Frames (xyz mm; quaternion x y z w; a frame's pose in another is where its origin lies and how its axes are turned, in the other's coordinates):
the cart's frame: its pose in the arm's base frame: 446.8 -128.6 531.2 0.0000 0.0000 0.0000 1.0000
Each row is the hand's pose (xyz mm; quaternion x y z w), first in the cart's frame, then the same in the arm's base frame.
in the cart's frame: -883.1 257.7 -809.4 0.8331 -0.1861 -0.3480 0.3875
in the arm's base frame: -436.3 129.1 -278.2 0.8331 -0.1861 -0.3480 0.3875
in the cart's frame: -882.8 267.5 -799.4 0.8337 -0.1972 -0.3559 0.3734
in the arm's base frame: -436.0 138.9 -268.2 0.8337 -0.1972 -0.3559 0.3734
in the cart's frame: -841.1 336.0 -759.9 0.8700 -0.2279 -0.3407 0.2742
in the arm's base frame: -394.3 207.4 -228.7 0.8700 -0.2279 -0.3407 0.2742
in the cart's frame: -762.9 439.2 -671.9 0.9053 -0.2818 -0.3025 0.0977
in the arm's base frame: -316.1 310.6 -140.7 0.9053 -0.2818 -0.3025 0.0977
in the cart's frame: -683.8 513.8 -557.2 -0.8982 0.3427 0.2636 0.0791
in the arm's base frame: -237.0 385.2 -26.0 -0.8982 0.3427 0.2636 0.0791
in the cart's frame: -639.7 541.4 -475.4 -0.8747 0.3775 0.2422 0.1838
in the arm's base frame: -192.9 412.8 55.8 -0.8747 0.3775 0.2422 0.1838
